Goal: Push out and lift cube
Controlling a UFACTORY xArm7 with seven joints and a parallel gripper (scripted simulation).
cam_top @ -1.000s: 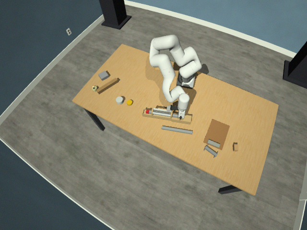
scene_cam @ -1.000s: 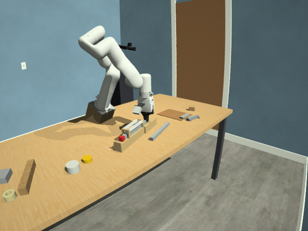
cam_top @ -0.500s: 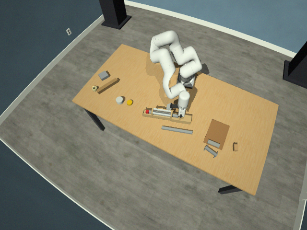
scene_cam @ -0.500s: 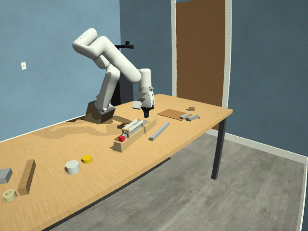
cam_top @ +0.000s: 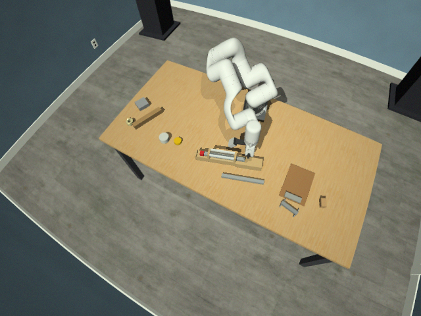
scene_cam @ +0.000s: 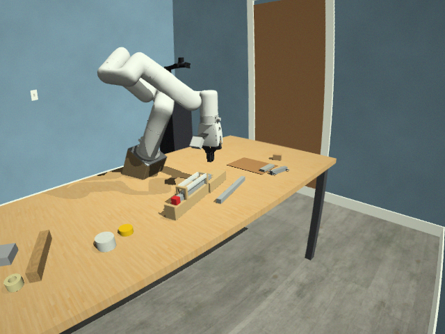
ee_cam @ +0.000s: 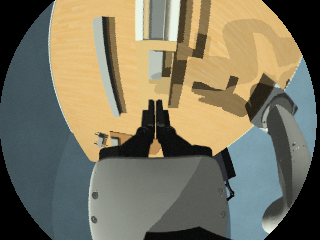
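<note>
Now: hand 270 mm to the left of the red cube, 80 mm above it and 70 mm short of it. Round my hand: long grey bar (130 mm below, 100 mm ahead, 20 mm to the left); then yellow disc (470 mm to the right, 130 mm below, 40 mm ahead); then small wooden block (500 mm to the left, 120 mm below, 50 mm ahead).
</note>
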